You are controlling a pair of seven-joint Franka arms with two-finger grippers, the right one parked.
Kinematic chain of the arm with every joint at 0, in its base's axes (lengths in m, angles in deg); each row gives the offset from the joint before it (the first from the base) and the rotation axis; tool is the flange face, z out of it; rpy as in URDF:
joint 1: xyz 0 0 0.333 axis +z
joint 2: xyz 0 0 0 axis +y
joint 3: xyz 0 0 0.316 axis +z
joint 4: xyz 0.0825 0 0 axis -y
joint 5: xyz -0.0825 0 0.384 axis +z
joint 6: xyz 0 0 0 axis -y
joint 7: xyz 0.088 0 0 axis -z
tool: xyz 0 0 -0.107 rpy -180 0 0
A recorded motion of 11 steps. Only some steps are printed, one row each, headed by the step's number.
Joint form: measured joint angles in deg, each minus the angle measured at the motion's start. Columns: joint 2, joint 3, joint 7, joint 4, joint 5, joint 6, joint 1.
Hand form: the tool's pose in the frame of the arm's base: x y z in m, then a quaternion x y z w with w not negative. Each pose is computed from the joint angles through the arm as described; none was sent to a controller.
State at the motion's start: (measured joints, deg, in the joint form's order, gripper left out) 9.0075 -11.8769 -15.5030 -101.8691 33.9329 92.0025 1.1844
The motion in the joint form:
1: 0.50 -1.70 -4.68 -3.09 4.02 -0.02 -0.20
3: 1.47 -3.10 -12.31 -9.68 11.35 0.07 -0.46
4: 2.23 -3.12 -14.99 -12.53 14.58 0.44 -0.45
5: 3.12 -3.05 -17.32 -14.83 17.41 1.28 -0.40
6: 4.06 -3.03 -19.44 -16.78 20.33 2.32 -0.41
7: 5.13 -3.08 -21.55 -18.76 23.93 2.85 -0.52
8: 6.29 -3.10 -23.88 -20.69 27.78 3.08 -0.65
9: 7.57 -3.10 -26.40 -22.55 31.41 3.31 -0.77
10: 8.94 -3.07 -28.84 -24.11 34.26 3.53 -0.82
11: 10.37 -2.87 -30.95 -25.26 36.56 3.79 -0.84
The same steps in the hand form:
1: 0.5676 -0.0554 0.4346 -0.93698 0.01374 0.08970 0.33740
3: 0.5489 -0.0584 0.3843 -0.90828 0.00821 0.09378 0.40764
4: 0.5409 -0.0536 0.3603 -0.89493 0.01086 0.09648 0.43552
5: 0.5349 -0.0493 0.3390 -0.88461 0.01576 0.09495 0.45630
6: 0.5301 -0.0469 0.3200 -0.87533 0.02445 0.08911 0.47462
7: 0.5242 -0.0448 0.3008 -0.86251 0.03782 0.08304 0.49774
8: 0.5177 -0.0422 0.2819 -0.84809 0.05151 0.07554 0.52190
9: 0.5106 -0.0400 0.2625 -0.83465 0.06469 0.06715 0.54283
10: 0.5034 -0.0377 0.2438 -0.82443 0.07478 0.06075 0.55771
11: 0.4973 -0.0346 0.2267 -0.81680 0.08271 0.05636 0.56817

